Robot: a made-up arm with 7 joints.
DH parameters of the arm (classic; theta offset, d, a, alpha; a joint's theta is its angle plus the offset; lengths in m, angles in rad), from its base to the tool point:
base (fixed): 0 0 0.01 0
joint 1: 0 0.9 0.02 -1.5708
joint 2: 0 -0.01 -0.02 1.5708
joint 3: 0 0.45 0.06 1.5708
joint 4: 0 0.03 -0.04 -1.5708
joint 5: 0 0.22 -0.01 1.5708
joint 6: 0 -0.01 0.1 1.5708
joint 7: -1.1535 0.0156 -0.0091 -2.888
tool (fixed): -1.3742 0.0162 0 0
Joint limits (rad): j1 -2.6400..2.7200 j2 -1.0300..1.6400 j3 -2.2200..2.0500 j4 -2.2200..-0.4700 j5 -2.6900..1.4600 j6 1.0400..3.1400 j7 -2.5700..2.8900
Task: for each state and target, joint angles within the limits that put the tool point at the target. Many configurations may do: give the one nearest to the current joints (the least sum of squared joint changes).
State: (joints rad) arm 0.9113 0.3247 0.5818 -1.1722 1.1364 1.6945 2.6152
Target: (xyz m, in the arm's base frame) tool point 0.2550 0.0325 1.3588
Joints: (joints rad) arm 0.4464 -0.3161 -0.0493 -2.0337 1.2281 1.7397 2.5783
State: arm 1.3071 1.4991 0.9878 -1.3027 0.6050 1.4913 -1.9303
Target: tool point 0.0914 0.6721 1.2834
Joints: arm 1.1428 0.8661 1.1262 -0.7901 0.5986 1.6220 -1.9368
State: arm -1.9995 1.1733 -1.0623 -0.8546 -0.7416 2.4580 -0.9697
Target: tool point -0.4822 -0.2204 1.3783
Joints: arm -2.1968 0.5846 -1.2746 -1.2086 -0.8463 2.5458 -0.9594
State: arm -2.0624 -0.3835 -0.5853 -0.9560 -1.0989 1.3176 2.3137
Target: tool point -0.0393 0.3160 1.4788
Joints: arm -2.2545 -0.7698 -0.6086 -1.1899 -1.0857 1.2240 2.3067
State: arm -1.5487 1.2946 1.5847 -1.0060 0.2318 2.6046 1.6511
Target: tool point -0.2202 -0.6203 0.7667
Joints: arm -2.3421 1.5694 1.2356 -1.5523 0.3760 2.7403 1.6298
